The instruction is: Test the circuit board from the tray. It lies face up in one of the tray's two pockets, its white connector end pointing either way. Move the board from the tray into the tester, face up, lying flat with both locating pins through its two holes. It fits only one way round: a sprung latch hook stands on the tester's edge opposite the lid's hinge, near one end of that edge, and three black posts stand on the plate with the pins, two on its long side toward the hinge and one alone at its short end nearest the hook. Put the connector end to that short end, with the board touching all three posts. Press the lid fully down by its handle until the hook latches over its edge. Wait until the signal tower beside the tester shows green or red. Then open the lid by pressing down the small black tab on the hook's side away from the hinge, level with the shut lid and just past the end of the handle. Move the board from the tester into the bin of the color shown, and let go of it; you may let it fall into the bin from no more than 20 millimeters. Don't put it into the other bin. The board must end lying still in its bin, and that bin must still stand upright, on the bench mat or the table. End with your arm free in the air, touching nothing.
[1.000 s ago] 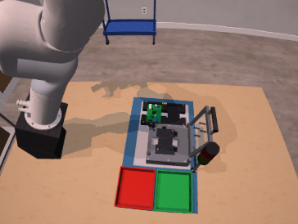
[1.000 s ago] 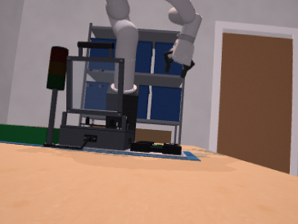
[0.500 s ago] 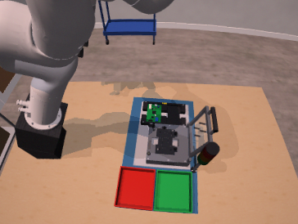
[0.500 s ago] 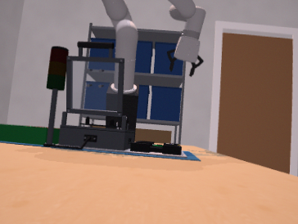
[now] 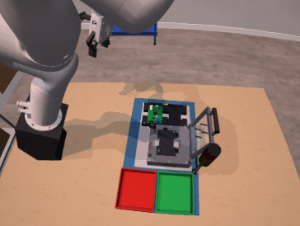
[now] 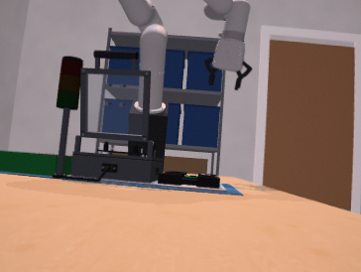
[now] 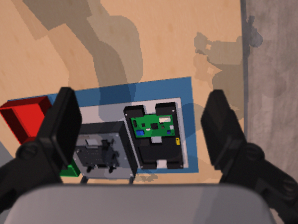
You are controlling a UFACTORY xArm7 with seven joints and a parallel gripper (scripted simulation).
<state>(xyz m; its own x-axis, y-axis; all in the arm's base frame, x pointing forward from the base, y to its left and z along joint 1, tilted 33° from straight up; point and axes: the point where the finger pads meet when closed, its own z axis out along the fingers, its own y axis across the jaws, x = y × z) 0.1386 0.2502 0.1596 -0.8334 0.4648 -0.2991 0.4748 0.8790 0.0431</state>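
The green circuit board lies 31 cm below my hand, 21 cm ahead of it and 13 cm to the right of it. Also, from my hand: tester's clear lid: 35 cm to the right, 35 cm ahead, 15 cm below; tester's plate: 31 cm to the right, 26 cm below, 24 cm ahead; latch hook: 25 cm below, 24 cm to the right, 18 cm ahead.
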